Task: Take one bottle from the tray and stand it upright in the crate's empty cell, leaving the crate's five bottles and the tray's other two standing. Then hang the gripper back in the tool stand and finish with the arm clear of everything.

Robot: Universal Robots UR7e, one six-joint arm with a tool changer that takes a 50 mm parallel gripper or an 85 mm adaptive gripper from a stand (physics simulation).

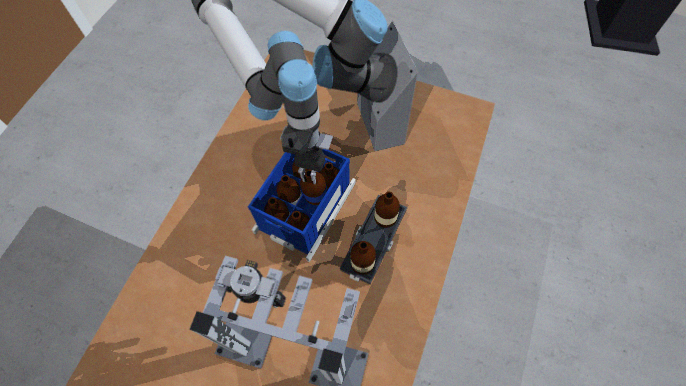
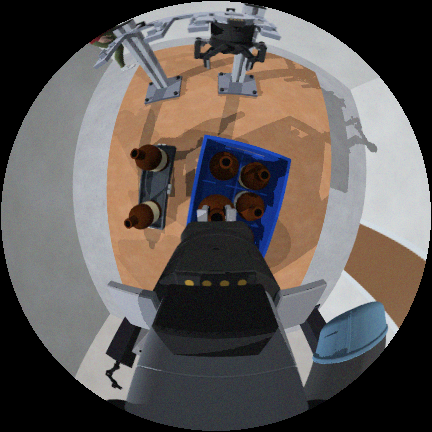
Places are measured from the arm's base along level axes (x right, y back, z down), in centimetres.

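Pixels of known places: arm's base at its link origin: (image 1: 381,78).
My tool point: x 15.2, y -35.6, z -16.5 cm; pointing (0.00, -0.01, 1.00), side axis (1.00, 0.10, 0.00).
Observation:
Ahead of a thing's pixels: the offset from my tool point to its top centre. "pt": to the spot under its first point.
The blue crate {dx +4.0, dy -0.7, dz +24.0 cm} (image 1: 270,222) (image 2: 277,195) holds five brown bottles, upright in the cells around the middle cell on the tray side. My gripper (image 1: 308,175) (image 2: 216,214) is shut on the neck of another brown bottle {dx +0.1, dy -0.8, dz +16.4 cm} (image 1: 313,187) (image 2: 215,202) over that cell. This bottle is roughly upright, its lower part inside the crate and its top higher than its neighbours; its base is hidden. The grey tray {pt dx -19.6, dy -7.1, dz +41.0 cm} (image 1: 374,235) (image 2: 156,187) has one bottle (image 1: 387,209) (image 2: 149,158) standing at one end and another (image 1: 363,257) (image 2: 145,215) at an end.
The tool stand (image 1: 290,332) (image 2: 155,70) is beyond the crate and tray, with a black adaptive gripper (image 1: 245,282) (image 2: 231,37) hanging in one bay. White rails run along the crate's base. The robot's grey pedestal (image 1: 392,115) stands behind the crate.

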